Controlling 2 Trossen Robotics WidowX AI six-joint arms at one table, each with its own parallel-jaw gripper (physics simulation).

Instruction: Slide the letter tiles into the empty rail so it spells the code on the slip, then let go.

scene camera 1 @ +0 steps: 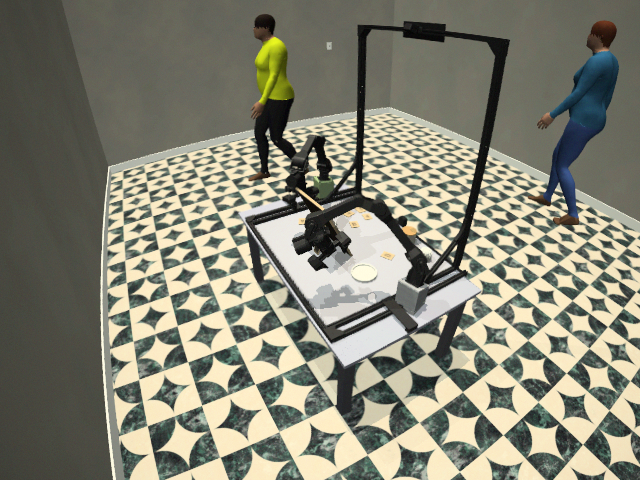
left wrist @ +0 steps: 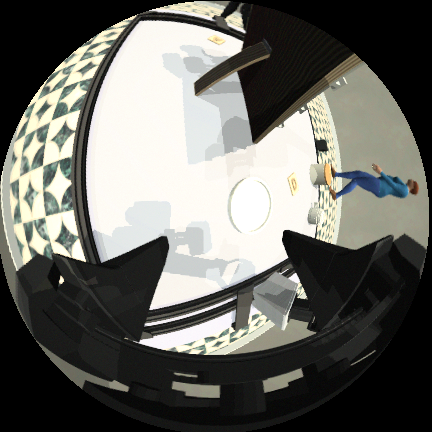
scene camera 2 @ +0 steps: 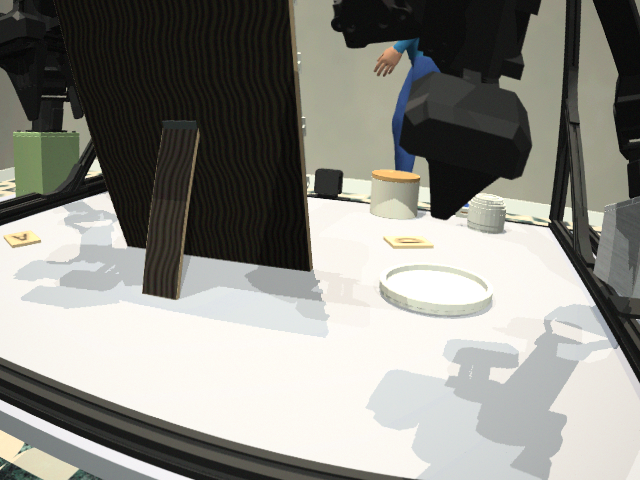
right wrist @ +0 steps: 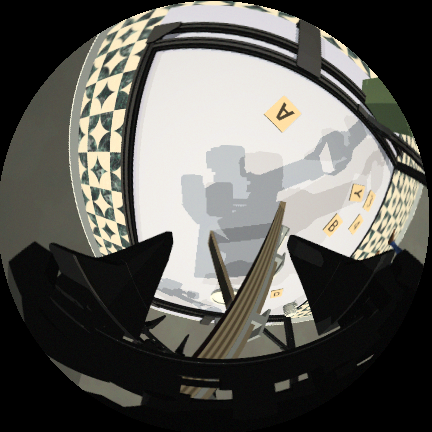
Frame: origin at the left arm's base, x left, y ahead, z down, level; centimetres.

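Seen in the pictures: left gripper, fingertip midpoint: [scene camera 1: 335, 260] [left wrist: 226, 239] [scene camera 2: 444, 174] [right wrist: 176, 324]; right gripper, fingertip midpoint: [scene camera 1: 303, 210] [scene camera 2: 57, 119] [right wrist: 232, 239]; left arm's base, link origin: [scene camera 1: 414, 282] [left wrist: 291, 307]; right arm's base, link origin: [scene camera 1: 323, 178] [scene camera 2: 46, 132].
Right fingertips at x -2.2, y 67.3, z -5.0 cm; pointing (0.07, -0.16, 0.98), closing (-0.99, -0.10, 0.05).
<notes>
Offsets run from my right fingertips to a thing's top centre. "pt": to the spot under its first point.
A dark board {pt dz -4.7, dx +3.9, dy -17.4 cm} [scene camera 2: 206, 67] [left wrist: 295, 65] stands tilted on a prop leg {pt dz +9.0, dx +2.7, dy -14.0 cm} [scene camera 2: 170, 211]. Its front is turned away; small pale parts jut from that side. The rail and slip cannot be made out. Tile A {dz +16.5, dx -10.0, dy +12.4 cm} [right wrist: 283, 114] [scene camera 2: 22, 238] lies at the left in scene camera 2. Tile D {dz +16.5, dx -17.5, dy -41.0 cm} [scene camera 2: 408, 241] [left wrist: 293, 184] lies behind the round dish. Tiles Y {dz +16.5, dx -33.8, dy -1.6 cm} [right wrist: 357, 193] and B {dz +16.5, dx -27.4, dy -11.0 cm} [right wrist: 333, 225] lie near two tiles with unclear letters. My left gripper [left wrist: 226, 239] [scene camera 1: 330, 254] is open and empty above the table, near the dish. My right gripper [right wrist: 232, 239] is open and empty above the table, beside the board.
The white round dish {dz +15.4, dx +1.0, dy -40.7 cm} [scene camera 2: 434, 308] [left wrist: 229, 205] lies right of the board in scene camera 2. A jar with an orange lid {dz +10.2, dx -35.1, dy -41.6 cm} [scene camera 2: 394, 198], a ribbed jar {dz +11.5, dx -28.7, dy -55.2 cm} [scene camera 2: 486, 212] and a black block [scene camera 2: 328, 182] stand at the back. A dark frame [scene camera 1: 361, 103] rises over the table. Two people stand beyond the table.
</notes>
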